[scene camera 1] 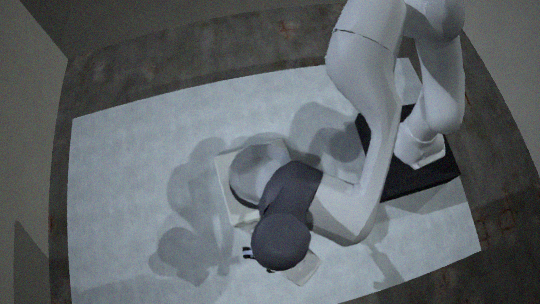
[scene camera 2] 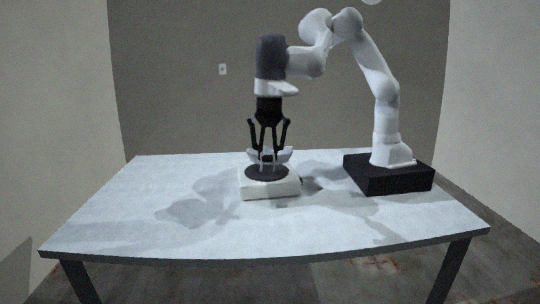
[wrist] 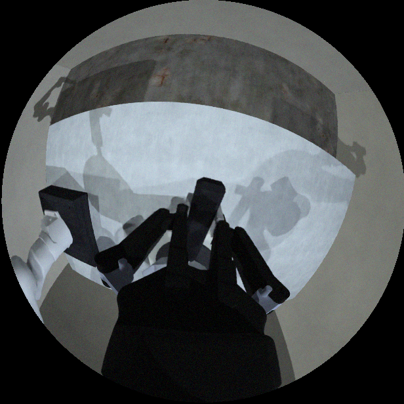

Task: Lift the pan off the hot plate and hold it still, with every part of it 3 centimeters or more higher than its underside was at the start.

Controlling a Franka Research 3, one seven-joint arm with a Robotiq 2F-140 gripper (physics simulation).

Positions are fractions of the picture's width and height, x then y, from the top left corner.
Labels:
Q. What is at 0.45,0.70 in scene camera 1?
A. A cream hot plate.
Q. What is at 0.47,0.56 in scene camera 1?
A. A grey pan.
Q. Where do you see a grey pan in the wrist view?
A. At 0.52,0.48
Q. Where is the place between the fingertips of my gripper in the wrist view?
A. At 0.50,0.51

